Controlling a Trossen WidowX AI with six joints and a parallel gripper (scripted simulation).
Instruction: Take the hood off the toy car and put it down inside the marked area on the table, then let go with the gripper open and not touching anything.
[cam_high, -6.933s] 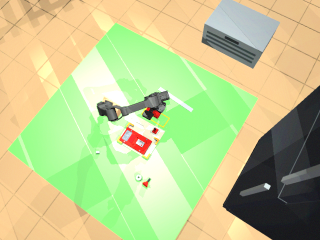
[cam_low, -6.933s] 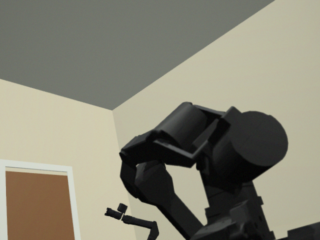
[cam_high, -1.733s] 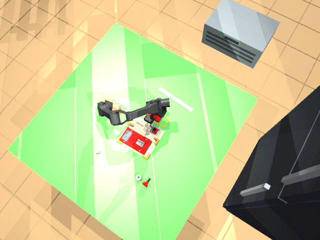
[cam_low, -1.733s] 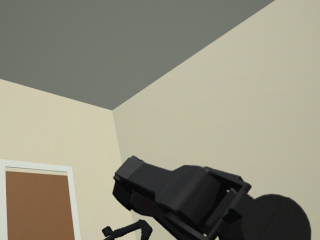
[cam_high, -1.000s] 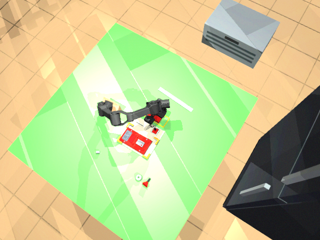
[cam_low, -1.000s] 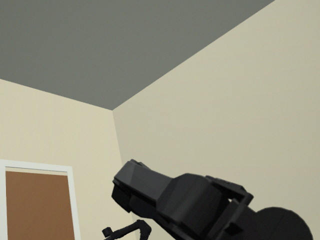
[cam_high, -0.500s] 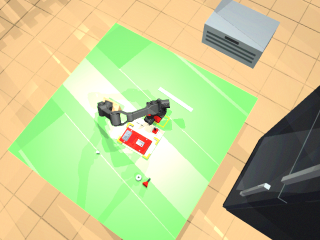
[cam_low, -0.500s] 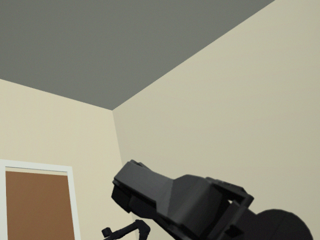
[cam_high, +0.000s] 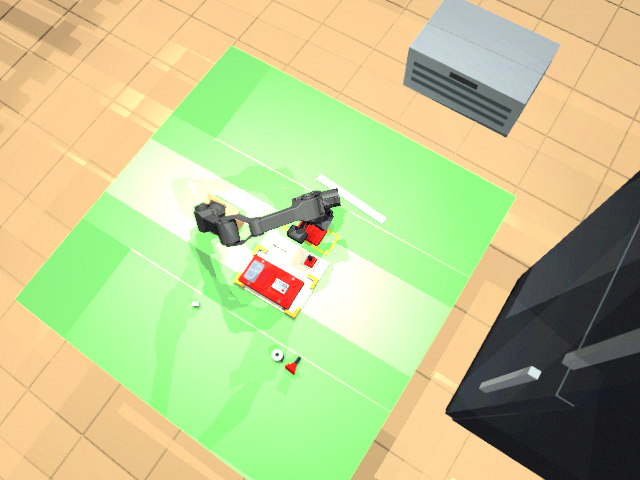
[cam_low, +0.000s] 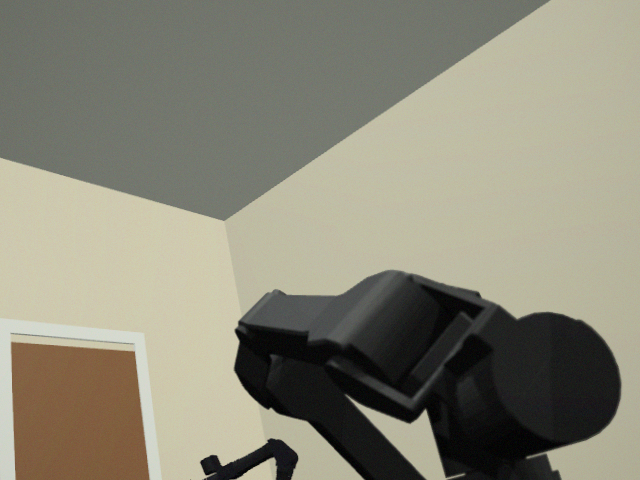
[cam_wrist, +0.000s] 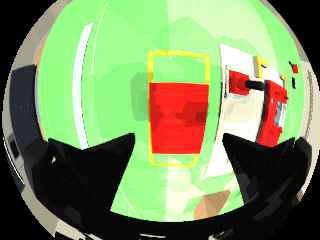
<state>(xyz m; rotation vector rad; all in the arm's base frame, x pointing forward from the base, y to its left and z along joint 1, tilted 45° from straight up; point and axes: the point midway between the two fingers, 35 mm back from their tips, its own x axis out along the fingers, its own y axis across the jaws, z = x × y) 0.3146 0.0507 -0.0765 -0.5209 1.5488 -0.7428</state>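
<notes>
The red hood lies 40 mm below my gripper tip.
</notes>
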